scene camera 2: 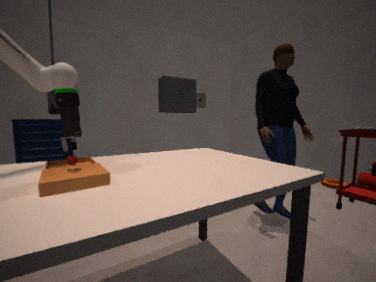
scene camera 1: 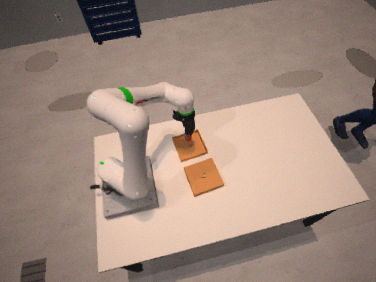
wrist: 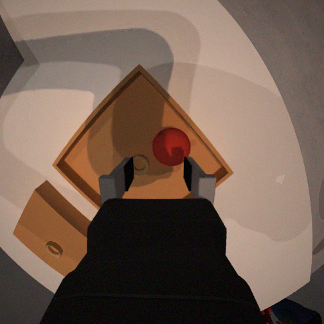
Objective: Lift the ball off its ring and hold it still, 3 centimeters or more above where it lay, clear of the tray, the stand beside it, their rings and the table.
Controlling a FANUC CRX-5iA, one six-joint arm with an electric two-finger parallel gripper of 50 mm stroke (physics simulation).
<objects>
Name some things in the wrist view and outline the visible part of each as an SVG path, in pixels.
The gripper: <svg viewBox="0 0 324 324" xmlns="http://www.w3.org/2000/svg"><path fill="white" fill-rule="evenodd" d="M216 177L213 174L206 174L191 156L184 156L183 178L188 191L191 190L193 198L126 199L121 197L129 189L134 178L133 157L124 157L109 174L100 175L98 177L102 206L100 206L87 227L87 253L85 253L75 269L64 276L39 324L266 324L249 285L237 274L225 255L226 227L213 207Z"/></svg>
A red ball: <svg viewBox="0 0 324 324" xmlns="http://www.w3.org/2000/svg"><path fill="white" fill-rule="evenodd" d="M168 127L157 132L152 141L152 152L157 161L163 165L175 166L183 163L184 156L189 155L190 140L182 130Z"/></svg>
</objects>
